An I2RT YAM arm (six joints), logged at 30 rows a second.
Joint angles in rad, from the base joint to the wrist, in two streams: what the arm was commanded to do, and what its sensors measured. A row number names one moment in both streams.
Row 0, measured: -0.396, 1.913, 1.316, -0.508, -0.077, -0.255
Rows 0 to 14, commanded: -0.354, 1.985, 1.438, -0.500, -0.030, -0.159; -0.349, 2.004, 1.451, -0.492, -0.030, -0.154; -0.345, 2.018, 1.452, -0.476, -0.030, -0.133; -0.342, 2.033, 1.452, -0.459, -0.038, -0.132; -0.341, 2.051, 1.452, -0.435, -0.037, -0.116; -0.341, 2.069, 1.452, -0.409, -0.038, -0.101; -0.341, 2.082, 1.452, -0.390, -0.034, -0.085; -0.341, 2.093, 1.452, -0.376, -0.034, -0.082; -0.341, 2.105, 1.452, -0.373, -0.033, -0.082; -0.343, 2.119, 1.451, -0.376, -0.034, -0.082; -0.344, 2.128, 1.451, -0.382, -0.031, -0.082; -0.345, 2.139, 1.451, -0.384, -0.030, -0.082; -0.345, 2.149, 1.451, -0.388, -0.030, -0.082; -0.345, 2.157, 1.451, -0.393, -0.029, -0.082; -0.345, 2.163, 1.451, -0.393, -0.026, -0.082
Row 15, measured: -0.345, 2.128, 1.442, -0.389, -0.039, -0.104
